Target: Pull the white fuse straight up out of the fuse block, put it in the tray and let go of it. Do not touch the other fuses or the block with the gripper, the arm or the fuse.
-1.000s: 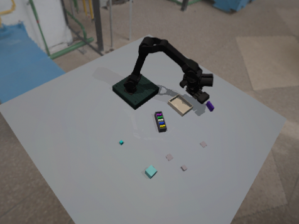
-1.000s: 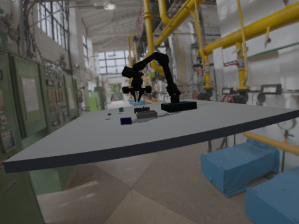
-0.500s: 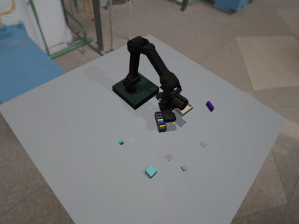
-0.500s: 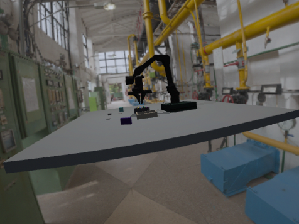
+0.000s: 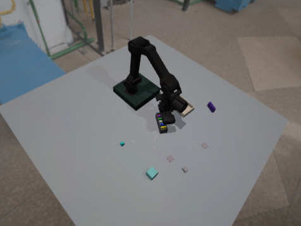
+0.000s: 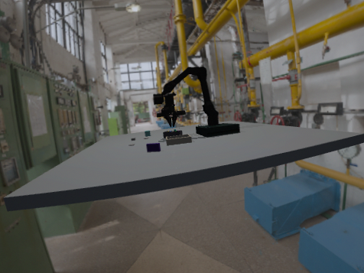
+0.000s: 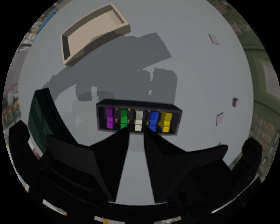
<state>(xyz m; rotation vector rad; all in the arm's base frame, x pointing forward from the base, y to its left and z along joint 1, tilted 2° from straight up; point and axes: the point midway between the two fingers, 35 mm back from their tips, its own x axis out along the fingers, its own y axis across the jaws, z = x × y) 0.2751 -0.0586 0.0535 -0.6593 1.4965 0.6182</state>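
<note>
The white fuse is 4 cm below my gripper tip. Round my gripper tip: beige tray: 3 cm ahead, 19 cm to the left, 7 cm below.
</note>
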